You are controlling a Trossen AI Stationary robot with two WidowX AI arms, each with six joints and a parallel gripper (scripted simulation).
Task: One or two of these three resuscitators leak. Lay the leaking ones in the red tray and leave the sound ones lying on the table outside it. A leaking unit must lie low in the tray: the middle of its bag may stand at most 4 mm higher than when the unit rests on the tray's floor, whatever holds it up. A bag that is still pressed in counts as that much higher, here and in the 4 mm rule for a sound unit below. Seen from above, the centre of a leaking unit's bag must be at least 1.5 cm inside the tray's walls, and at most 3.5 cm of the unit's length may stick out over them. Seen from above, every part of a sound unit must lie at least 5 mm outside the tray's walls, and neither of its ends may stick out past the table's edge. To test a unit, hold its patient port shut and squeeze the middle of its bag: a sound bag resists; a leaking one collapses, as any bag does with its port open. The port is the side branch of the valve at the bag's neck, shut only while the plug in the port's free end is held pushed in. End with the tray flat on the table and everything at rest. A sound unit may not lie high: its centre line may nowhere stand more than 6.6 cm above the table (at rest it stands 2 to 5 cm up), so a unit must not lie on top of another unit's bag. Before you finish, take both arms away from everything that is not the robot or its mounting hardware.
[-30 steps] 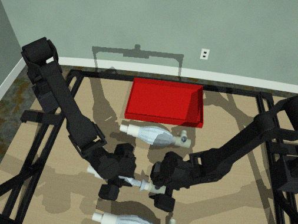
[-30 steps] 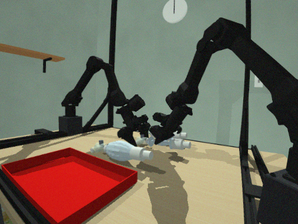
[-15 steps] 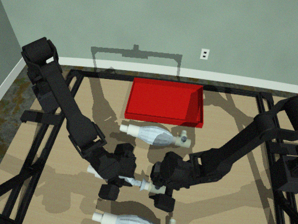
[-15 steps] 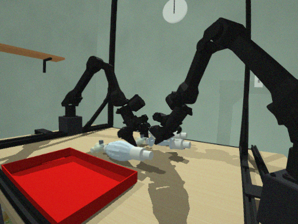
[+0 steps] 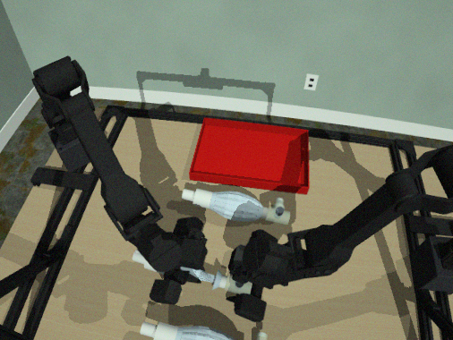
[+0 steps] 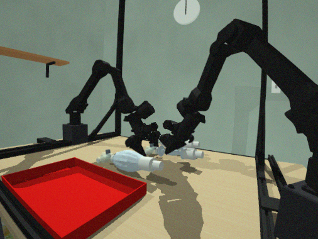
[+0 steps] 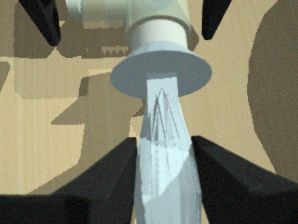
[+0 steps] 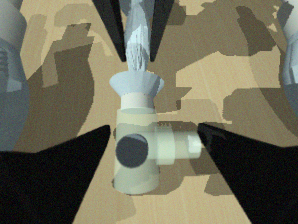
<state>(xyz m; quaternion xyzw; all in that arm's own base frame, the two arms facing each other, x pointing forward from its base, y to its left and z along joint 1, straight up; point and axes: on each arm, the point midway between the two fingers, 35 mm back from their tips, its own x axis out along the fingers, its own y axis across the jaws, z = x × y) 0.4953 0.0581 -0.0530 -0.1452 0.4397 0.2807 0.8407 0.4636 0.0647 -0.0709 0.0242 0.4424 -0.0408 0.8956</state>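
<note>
Now: the red tray 390 mm ahead of my left hand, 10 mm to the right of it and 40 mm below it.
</note>
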